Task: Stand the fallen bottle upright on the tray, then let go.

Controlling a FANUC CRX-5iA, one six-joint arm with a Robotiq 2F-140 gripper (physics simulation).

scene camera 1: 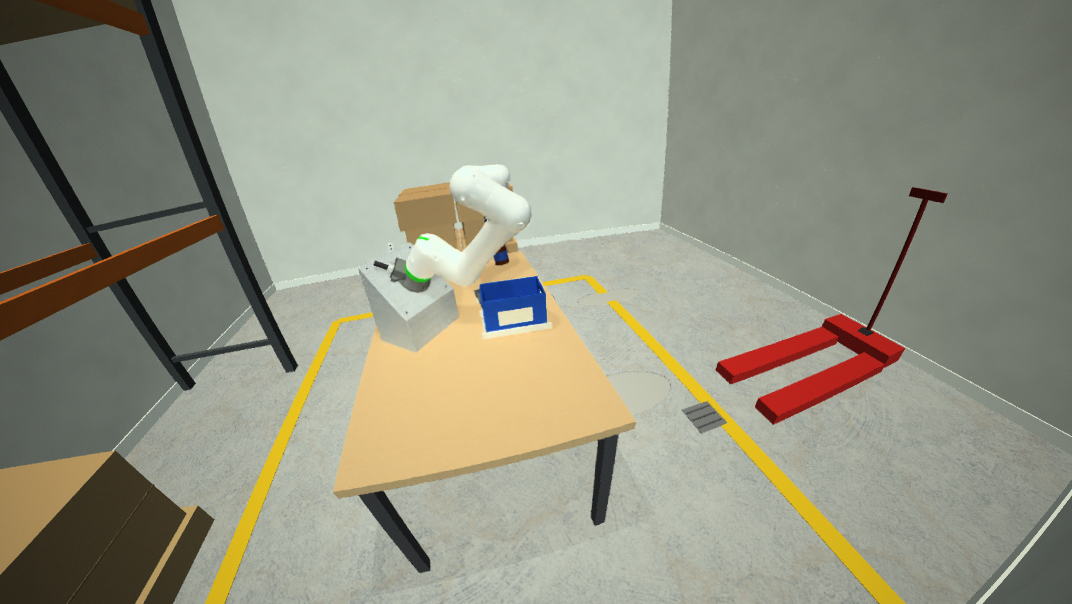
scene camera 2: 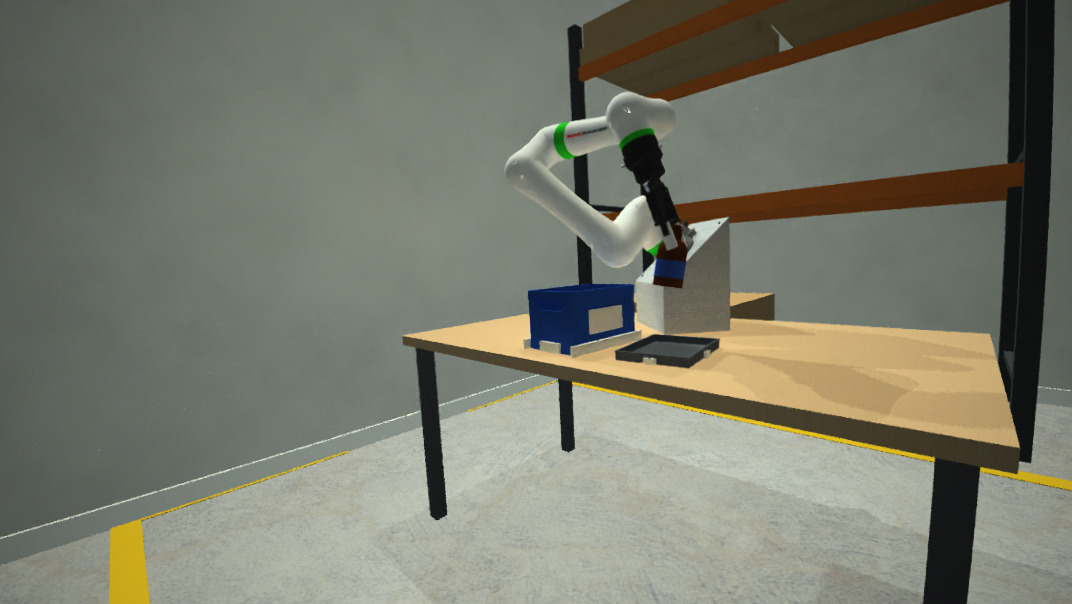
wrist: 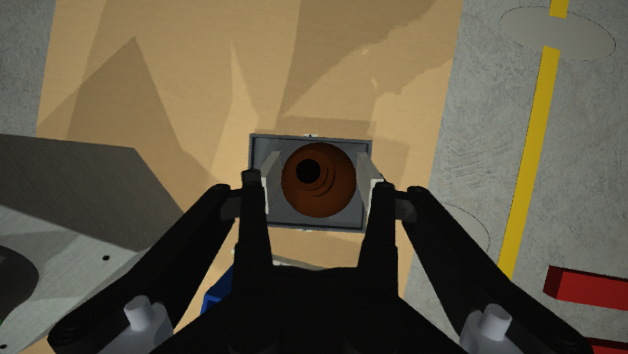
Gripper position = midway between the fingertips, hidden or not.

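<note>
There's the gripper [scene camera 2: 677,248], and the wrist view has the gripper [wrist: 318,165] as well. You'd also find a brown bottle [wrist: 318,180] in the scene.
</note>
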